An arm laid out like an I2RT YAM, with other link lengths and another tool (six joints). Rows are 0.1 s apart.
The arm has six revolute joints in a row. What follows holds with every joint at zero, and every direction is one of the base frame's.
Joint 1 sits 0.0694 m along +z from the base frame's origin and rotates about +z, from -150 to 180 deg.
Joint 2 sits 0.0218 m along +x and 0.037 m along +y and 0.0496 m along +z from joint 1 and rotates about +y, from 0 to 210 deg.
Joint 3 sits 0.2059 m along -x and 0.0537 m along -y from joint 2 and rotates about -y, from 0 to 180 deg.
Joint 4 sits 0.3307 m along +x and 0.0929 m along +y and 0.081 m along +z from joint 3 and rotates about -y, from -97 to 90 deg.
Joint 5 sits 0.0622 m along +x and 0.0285 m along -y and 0.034 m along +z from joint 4 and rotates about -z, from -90 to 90 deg.
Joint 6 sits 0.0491 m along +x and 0.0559 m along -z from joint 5 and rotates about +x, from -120 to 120 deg.
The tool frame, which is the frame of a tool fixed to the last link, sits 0.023 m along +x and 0.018 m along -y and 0.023 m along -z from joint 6; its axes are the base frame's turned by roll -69.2, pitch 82.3 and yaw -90 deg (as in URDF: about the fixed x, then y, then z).
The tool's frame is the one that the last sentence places.
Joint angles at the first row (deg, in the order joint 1, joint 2, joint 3, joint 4, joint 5, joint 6):
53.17 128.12 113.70 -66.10 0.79 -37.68
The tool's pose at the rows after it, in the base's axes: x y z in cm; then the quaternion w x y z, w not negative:
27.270 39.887 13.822 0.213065 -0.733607 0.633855 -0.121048
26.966 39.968 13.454 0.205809 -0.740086 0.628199 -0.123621
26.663 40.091 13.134 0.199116 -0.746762 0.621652 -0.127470
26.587 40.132 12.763 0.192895 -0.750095 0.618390 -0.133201
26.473 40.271 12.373 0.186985 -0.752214 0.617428 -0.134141
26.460 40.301 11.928 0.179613 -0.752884 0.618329 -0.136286
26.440 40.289 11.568 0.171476 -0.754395 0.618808 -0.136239
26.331 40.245 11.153 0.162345 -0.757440 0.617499 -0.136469
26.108 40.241 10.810 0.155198 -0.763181 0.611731 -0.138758
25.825 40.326 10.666 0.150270 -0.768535 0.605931 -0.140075
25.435 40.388 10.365 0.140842 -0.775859 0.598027 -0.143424
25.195 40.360 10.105 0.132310 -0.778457 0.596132 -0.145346
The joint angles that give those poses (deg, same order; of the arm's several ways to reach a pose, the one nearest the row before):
53.51 128.67 114.08 -66.61 1.12 -38.21
53.92 129.10 113.98 -67.07 1.46 -38.64
54.38 129.62 114.08 -67.58 1.97 -39.10
54.58 130.32 114.33 -67.95 2.63 -39.27
54.80 131.19 114.86 -68.32 2.73 -39.18
54.85 132.11 115.34 -68.75 2.90 -38.95
54.85 132.92 115.83 -69.38 2.82 -38.88
54.93 133.58 115.99 -69.98 2.79 -38.99
55.19 133.94 115.83 -70.40 3.10 -39.49
55.57 134.20 115.88 -70.87 3.32 -39.90
56.07 134.71 115.96 -71.68 3.77 -40.39
56.32 135.15 116.04 -72.37 3.95 -40.32

